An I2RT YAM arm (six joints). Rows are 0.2 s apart.
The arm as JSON. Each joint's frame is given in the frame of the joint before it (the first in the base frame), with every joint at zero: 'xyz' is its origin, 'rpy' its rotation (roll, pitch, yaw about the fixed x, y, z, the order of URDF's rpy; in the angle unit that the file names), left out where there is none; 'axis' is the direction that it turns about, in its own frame. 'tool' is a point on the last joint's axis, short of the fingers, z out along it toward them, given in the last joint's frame.
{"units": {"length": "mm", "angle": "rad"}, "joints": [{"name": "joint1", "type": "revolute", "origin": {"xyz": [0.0, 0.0, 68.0]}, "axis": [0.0, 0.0, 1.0]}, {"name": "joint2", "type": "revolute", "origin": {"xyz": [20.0, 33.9, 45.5], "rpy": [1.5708, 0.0, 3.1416]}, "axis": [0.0, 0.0, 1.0]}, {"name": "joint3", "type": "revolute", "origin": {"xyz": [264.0, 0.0, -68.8], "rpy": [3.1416, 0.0, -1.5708]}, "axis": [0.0, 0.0, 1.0]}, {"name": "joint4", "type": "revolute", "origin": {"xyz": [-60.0, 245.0, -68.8], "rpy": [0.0, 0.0, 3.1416]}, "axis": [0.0, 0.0, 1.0]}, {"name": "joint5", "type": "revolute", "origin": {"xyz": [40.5, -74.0, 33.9], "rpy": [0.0, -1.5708, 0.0]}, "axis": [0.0, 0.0, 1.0]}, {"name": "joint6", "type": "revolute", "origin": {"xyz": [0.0, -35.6, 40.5], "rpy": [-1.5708, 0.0, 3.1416]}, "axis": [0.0, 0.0, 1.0]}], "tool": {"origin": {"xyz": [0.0, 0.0, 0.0], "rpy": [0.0, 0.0, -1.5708]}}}
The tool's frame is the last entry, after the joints.
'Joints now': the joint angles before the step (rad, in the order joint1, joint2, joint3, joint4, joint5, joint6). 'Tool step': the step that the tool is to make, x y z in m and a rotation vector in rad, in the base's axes. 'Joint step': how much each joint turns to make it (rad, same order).
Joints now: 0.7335 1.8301 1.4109 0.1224 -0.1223 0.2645
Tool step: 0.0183 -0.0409 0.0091 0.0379 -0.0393 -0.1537
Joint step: -0.0951 -0.0540 -0.0543 0.0566 0.0554 0.0199
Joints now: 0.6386 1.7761 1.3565 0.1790 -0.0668 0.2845
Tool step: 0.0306 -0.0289 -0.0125 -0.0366 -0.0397 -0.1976
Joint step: -0.0850 0.0430 -0.0025 0.0576 0.1218 -0.0249
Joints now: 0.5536 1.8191 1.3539 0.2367 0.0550 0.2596
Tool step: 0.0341 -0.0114 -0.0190 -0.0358 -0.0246 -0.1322
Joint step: -0.0533 0.1070 0.0608 0.0518 0.0866 -0.0246
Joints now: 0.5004 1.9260 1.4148 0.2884 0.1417 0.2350
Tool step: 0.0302 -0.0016 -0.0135 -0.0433 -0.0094 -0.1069
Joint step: -0.0263 0.1122 0.1081 -0.0035 0.0881 -0.0239
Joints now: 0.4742 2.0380 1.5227 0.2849 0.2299 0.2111
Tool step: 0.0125 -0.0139 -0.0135 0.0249 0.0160 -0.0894
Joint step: -0.0334 0.0361 0.0045 0.0175 0.0476 0.0431
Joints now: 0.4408 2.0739 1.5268 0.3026 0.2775 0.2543
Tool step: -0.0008 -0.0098 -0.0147 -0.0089 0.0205 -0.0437
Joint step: -0.0156 0.0017 -0.0485 0.0256 0.0271 0.0080
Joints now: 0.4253 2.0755 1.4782 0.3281 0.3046 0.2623
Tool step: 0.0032 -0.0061 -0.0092 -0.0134 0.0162 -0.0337
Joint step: -0.0126 0.0149 -0.0073 0.0018 0.0219 0.0004
